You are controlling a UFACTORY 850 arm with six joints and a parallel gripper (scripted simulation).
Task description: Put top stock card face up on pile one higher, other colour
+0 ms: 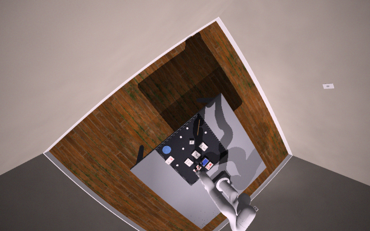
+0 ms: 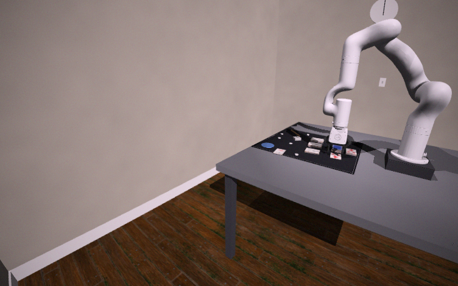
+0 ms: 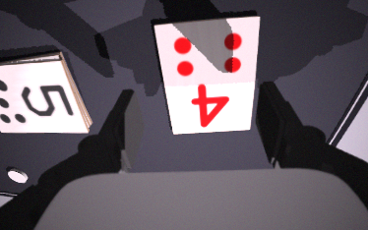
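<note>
My gripper is now 40 mm above the red 4 card and 10 mm past it. The rest, counted from my hand: red 4: 120 mm to the right, 100 mm behind, 30 mm below; black 5: 140 mm ahead, 30 mm below, 10 mm to the left; black 2: 140 mm ahead, 120 mm to the right, 30 mm below.
</note>
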